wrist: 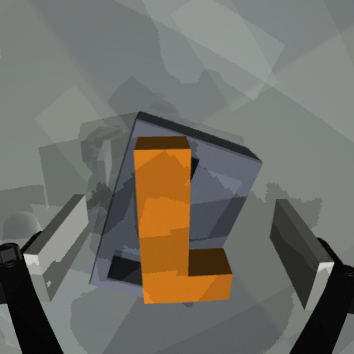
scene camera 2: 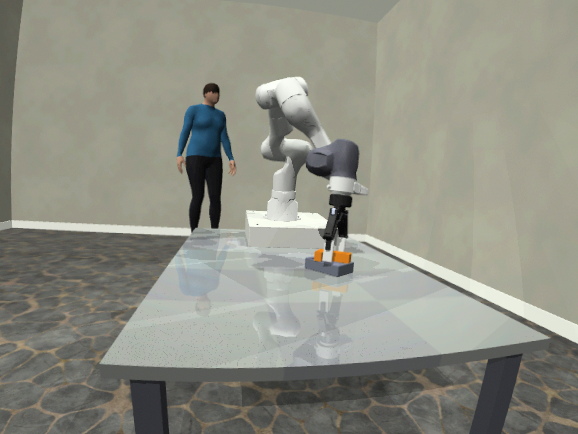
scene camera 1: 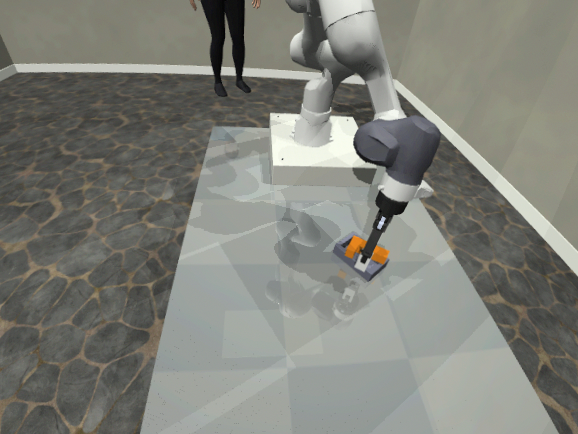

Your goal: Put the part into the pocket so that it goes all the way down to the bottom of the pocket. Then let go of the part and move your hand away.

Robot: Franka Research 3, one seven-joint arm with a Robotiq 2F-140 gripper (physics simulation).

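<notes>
The part (scene camera 1: 381, 255) (scene camera 2: 342, 257) (wrist: 162, 215) is an orange L-shaped block. It lies flat on top of the grey pocket block (scene camera 1: 347, 262) (scene camera 2: 320, 266) (wrist: 225, 185), standing up above its rim. In the wrist view it is turned askew to the block's walls, and its short foot reaches past the block's lower edge. Dark stretches of the pocket (wrist: 121, 268) show beside it; the rest is hidden under the part. My gripper (scene camera 1: 366, 255) (scene camera 2: 334, 250) (wrist: 179, 216) is wide open and low, with one finger on each side of the part and gaps between them.
The block stands on a glossy grey table (scene camera 1: 260, 400) (scene camera 2: 250, 350). The white robot base (scene camera 1: 320, 175) (scene camera 2: 280, 237) stands at the table's back. A person (scene camera 1: 227, 40) (scene camera 2: 205, 135) stands behind the table, to the left of the base.
</notes>
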